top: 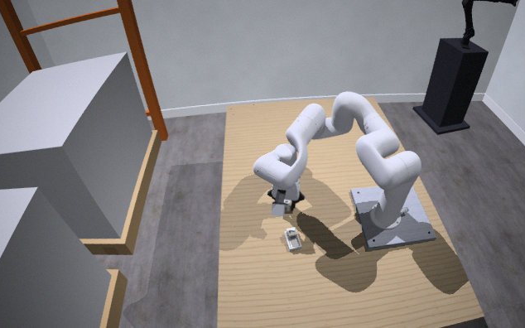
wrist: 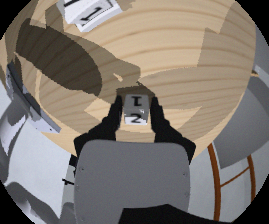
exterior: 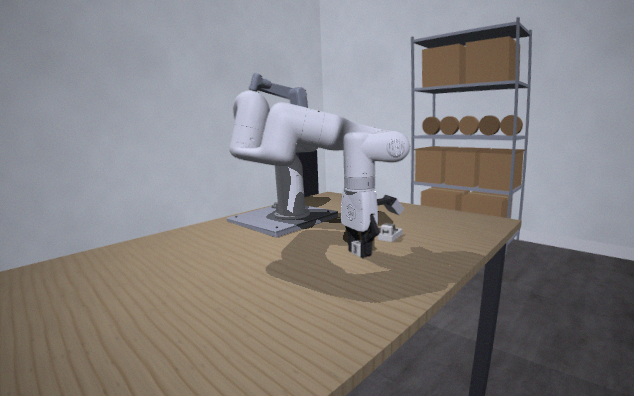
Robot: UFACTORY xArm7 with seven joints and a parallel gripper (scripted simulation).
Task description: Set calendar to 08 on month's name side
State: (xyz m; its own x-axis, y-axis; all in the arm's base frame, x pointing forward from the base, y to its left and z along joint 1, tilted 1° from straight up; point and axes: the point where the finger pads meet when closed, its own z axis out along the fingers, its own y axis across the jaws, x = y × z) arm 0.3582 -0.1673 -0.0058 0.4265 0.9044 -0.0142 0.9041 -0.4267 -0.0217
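Now: the white digit cube right at my hand. Round my hand: white tray 160 mm to the left, 20 mm ahead, 10 mm below.
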